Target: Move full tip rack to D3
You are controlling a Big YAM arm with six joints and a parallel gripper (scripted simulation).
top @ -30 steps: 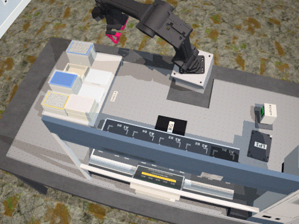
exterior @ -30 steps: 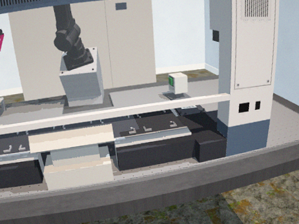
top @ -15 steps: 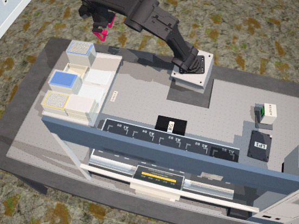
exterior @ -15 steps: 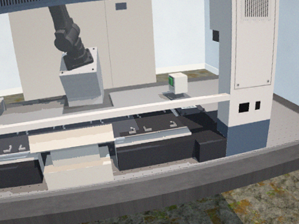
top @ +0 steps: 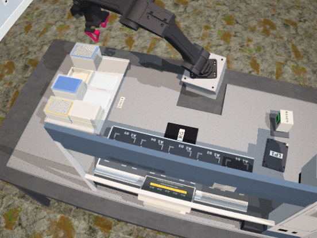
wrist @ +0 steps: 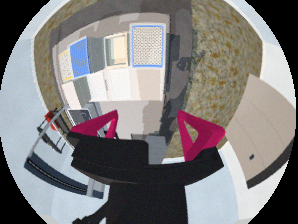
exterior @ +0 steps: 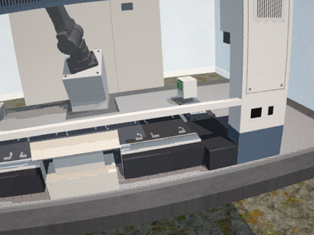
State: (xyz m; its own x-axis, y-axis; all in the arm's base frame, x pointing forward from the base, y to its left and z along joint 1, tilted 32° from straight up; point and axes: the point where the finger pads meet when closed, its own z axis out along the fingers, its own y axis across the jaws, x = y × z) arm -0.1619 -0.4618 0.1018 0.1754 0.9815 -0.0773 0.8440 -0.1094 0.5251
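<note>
My hand is 160 mm above the blue-framed tip rack, 100 mm to the left of it and 30 mm past it. Also, from my hand: shelf 240 mm below, 150 mm ahead, 80 mm to the right; then cream reservoir 220 mm below, 130 mm to the right, 80 mm ahead; then clear flat piece 220 mm below, 220 mm ahead, 20 mm to the right.
</note>
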